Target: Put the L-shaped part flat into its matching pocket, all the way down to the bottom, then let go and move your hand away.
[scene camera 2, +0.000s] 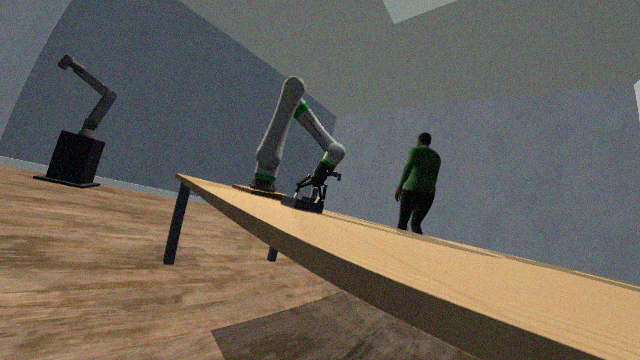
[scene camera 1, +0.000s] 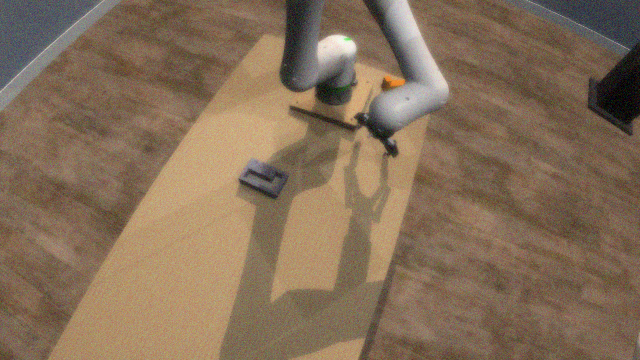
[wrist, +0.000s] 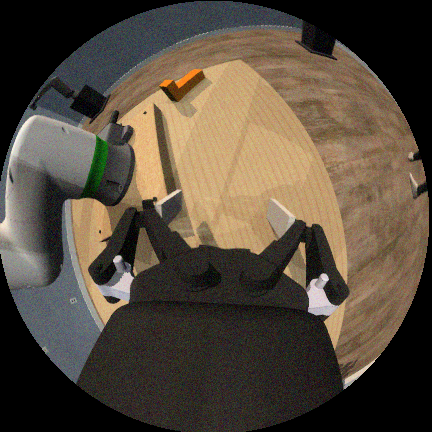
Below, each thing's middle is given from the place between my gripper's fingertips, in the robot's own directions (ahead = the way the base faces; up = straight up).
Scene:
Now: hand 320 mm past the orange L-shaped part (wrist: 175,91), 60 mm to the left of it and 10 mm below it. Also, from my hand: grey block with L-shaped pocket (scene camera 1: 257,175): 360 mm ahead, 230 mm to the right.

